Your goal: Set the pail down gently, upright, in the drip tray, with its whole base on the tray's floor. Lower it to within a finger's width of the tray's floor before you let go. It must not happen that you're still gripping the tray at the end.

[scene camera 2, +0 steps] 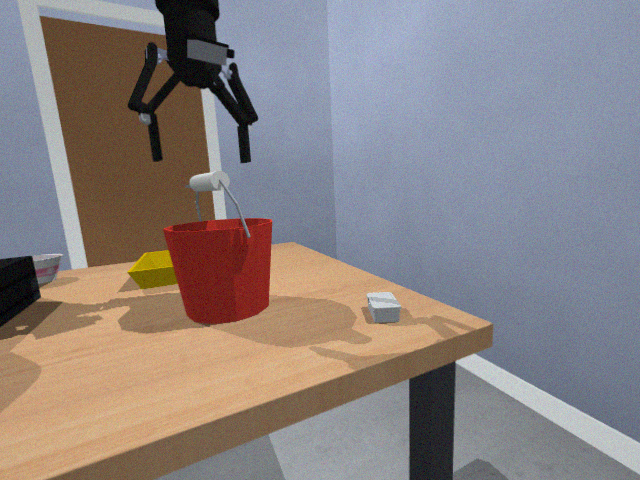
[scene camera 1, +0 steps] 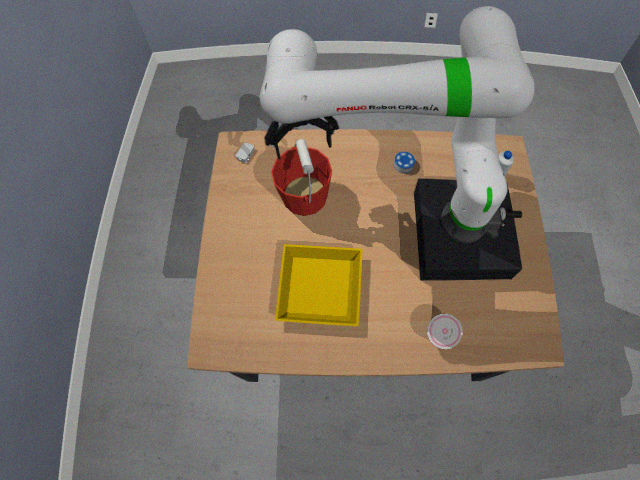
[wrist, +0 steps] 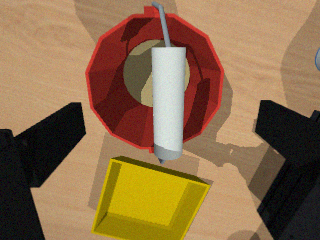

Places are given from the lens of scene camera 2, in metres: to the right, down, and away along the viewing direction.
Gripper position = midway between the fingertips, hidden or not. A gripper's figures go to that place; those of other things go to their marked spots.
my gripper [scene camera 2: 205, 161]: -0.19, -0.13, 0.51
red pail [scene camera 2: 223, 276]: -0.15, 0.06, 0.47
